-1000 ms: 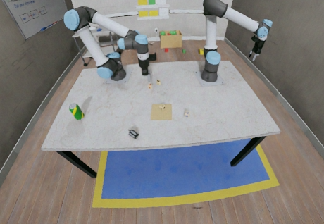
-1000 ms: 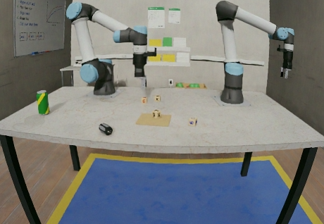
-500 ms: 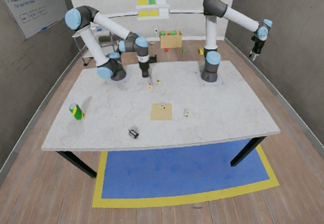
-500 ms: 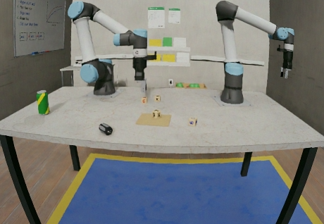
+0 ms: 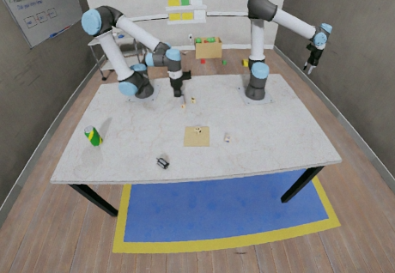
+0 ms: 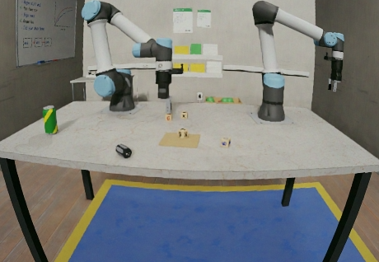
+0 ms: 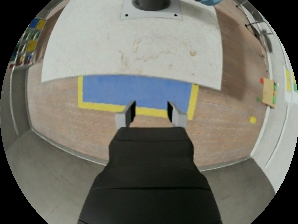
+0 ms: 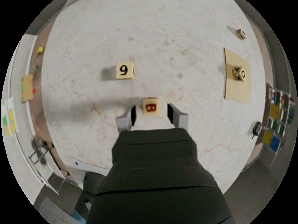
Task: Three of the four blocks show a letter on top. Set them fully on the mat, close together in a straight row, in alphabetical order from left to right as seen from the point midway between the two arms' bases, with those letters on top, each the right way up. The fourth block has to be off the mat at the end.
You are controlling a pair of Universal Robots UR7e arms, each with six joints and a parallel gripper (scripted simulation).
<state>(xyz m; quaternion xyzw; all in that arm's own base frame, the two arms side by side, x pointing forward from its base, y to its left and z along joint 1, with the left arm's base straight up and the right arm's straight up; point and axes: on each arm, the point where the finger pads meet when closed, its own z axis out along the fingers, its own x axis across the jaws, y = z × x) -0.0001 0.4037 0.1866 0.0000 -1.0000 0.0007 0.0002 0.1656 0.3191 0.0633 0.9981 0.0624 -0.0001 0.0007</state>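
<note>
My right hand is 25 cm short of the tan mat, 11 cm to the right of it and 6 cm above it. Also, from my right hand: black mouse-like object 44 cm ahead, 6 cm to the right, 5 cm below; then blue-marked block 28 cm to the left, 28 cm ahead, 5 cm below; then yellow can 48 cm to the right, 33 cm ahead.
</note>
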